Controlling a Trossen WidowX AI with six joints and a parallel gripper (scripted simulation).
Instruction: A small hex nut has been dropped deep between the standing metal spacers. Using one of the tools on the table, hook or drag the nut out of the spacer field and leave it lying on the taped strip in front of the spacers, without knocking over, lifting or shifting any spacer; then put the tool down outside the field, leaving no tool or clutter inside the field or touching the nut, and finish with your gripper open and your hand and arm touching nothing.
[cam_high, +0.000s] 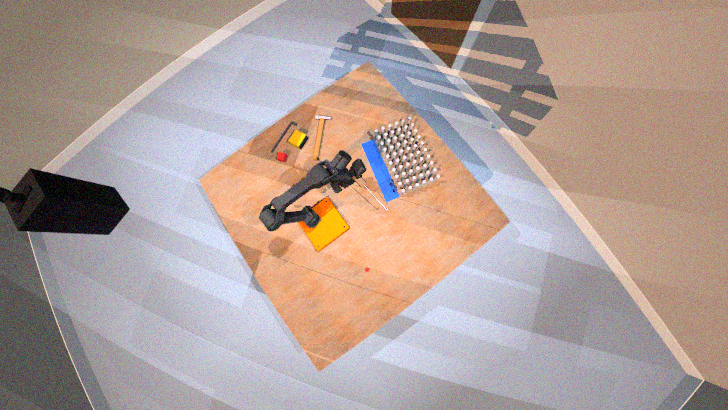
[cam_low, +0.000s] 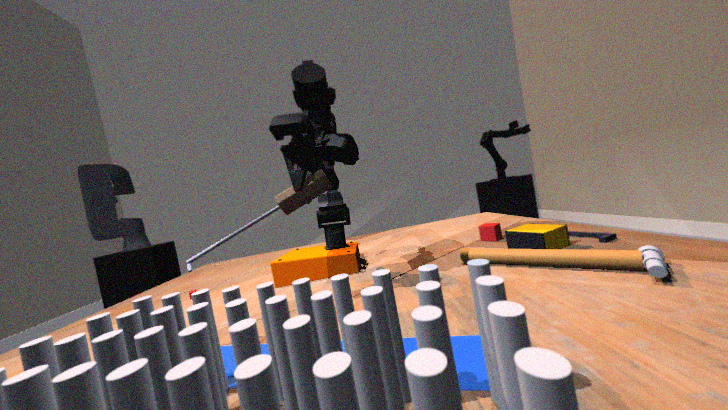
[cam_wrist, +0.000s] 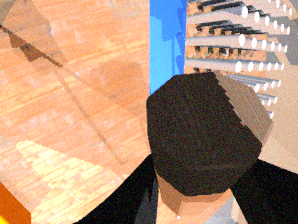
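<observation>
Right now my gripper tip is 19 cm above the blue taped strip, 15 cm short of it and 1 cm to the left of it. Round my gripper tip: tiny red piece (31 cm to the right, 31 cm behind, 19 cm below).
</observation>
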